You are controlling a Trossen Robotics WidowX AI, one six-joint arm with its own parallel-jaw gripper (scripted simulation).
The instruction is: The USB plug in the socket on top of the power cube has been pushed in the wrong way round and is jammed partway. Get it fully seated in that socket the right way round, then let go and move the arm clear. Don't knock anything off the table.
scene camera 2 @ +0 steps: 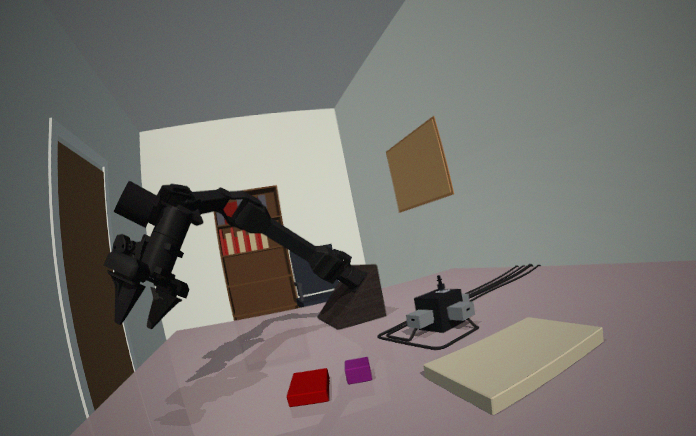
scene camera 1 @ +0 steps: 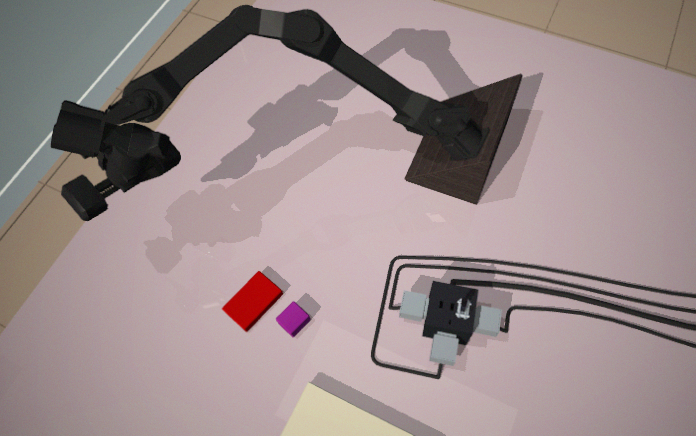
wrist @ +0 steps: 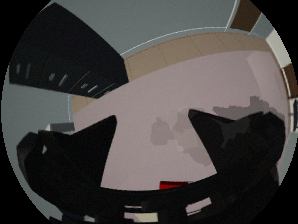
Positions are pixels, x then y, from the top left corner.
Labels:
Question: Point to a cream slab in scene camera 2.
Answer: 493, 373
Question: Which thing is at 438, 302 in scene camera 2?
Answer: A black power cube.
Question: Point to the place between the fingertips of the gripper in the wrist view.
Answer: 153, 115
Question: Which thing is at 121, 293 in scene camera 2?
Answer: The gripper.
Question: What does the gripper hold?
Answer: Nothing.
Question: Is the gripper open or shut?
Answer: Open.

